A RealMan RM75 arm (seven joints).
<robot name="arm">
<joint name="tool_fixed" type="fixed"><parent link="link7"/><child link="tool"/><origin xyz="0 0 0" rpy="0 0 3.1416"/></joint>
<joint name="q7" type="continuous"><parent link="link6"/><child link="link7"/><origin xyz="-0.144 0 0" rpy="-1.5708 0 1.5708"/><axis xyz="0 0 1"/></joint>
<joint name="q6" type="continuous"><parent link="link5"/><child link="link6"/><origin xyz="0 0 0" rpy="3.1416 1.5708 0"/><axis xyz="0 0 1"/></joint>
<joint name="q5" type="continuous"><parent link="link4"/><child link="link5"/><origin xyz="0 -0.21 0" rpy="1.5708 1.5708 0"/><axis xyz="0 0 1"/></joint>
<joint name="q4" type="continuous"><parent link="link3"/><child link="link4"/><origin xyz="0 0 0" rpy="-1.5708 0 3.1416"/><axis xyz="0 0 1"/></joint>
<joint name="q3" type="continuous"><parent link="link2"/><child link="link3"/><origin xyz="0.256 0 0" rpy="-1.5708 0 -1.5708"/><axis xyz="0 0 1"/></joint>
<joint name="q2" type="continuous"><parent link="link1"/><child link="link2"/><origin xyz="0 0 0" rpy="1.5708 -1.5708 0"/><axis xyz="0 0 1"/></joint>
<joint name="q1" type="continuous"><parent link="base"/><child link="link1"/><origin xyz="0 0 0.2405" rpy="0 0 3.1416"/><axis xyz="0 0 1"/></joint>
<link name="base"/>
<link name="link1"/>
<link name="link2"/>
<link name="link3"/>
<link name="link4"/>
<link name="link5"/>
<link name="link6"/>
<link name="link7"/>
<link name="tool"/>
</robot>
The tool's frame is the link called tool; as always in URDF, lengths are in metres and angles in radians. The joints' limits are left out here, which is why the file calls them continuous.
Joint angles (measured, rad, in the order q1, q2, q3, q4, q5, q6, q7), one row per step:
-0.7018, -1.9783, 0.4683, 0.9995, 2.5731, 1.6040, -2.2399
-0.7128, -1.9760, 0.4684, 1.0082, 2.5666, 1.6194, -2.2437
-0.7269, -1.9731, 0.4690, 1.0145, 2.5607, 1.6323, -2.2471
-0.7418, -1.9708, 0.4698, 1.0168, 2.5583, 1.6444, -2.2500
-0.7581, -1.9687, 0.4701, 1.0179, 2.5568, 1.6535, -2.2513
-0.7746, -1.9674, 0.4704, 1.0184, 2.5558, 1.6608, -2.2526
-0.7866, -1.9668, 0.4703, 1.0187, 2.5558, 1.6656, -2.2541
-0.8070, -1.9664, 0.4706, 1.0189, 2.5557, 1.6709, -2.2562
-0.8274, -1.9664, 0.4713, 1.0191, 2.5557, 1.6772, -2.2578
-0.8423, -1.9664, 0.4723, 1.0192, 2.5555, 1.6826, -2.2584
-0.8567, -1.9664, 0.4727, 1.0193, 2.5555, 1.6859, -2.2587
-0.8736, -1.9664, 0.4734, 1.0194, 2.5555, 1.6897, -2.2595
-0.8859, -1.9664, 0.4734, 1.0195, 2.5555, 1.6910, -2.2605
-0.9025, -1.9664, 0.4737, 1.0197, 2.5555, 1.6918, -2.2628
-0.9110, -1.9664, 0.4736, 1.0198, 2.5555, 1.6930, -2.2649
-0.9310, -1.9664, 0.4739, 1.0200, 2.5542, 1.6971, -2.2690
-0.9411, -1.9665, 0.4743, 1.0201, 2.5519, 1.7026, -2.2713
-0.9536, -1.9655, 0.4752, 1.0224, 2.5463, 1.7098, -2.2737
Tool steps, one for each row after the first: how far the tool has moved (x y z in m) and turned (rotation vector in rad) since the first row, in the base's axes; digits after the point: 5 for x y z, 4 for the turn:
0.00637, 0.00216, 0.00199, -0.0039, -0.0058, -0.0154
0.01353, 0.00520, 0.00383, -0.0077, -0.0105, -0.0331
0.02027, 0.00796, 0.00454, -0.0154, -0.0143, -0.0487
0.02721, 0.01119, 0.00514, -0.0215, -0.0167, -0.0658
0.03414, 0.01444, 0.00536, -0.0270, -0.0188, -0.0825
0.03909, 0.01673, 0.00542, -0.0309, -0.0203, -0.0935
0.04752, 0.02077, 0.00529, -0.0357, -0.0220, -0.1126
0.05609, 0.02447, 0.00489, -0.0421, -0.0237, -0.1323
0.06248, 0.02695, 0.00449, -0.0480, -0.0246, -0.1475
0.06855, 0.02950, 0.00428, -0.0515, -0.0251, -0.1621
0.07572, 0.03238, 0.00401, -0.0557, -0.0255, -0.1788
0.08089, 0.03459, 0.00396, -0.0570, -0.0259, -0.1903
0.08791, 0.03760, 0.00392, -0.0579, -0.0263, -0.2050
0.09152, 0.03899, 0.00388, -0.0589, -0.0273, -0.2117
0.10031, 0.04199, 0.00368, -0.0627, -0.0302, -0.2291
0.10510, 0.04301, 0.00333, -0.0678, -0.0338, -0.2388
0.11156, 0.04436, 0.00381, -0.0718, -0.0382, -0.2538

